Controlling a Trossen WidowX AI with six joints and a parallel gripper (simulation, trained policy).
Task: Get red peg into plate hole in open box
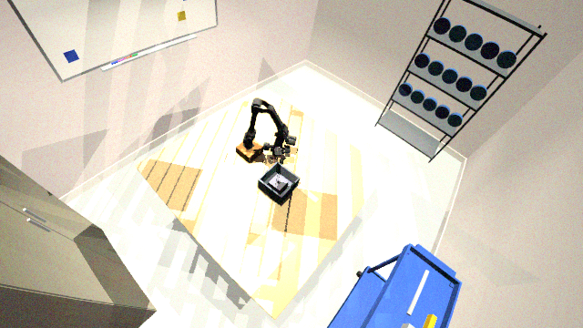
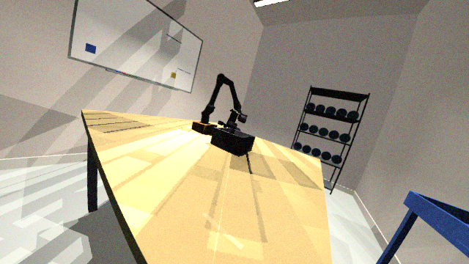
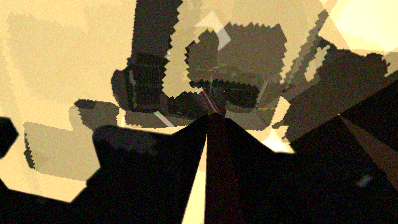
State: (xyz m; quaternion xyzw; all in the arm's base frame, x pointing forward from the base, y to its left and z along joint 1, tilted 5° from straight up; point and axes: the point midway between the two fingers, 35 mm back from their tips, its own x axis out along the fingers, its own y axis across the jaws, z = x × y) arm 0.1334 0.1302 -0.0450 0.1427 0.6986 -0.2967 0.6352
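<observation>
My gripper tip is now 22 cm short of the box, 14 cm to the left of it and 2 cm below it. Round my gripper tip: red peg (3 cm above).
</observation>
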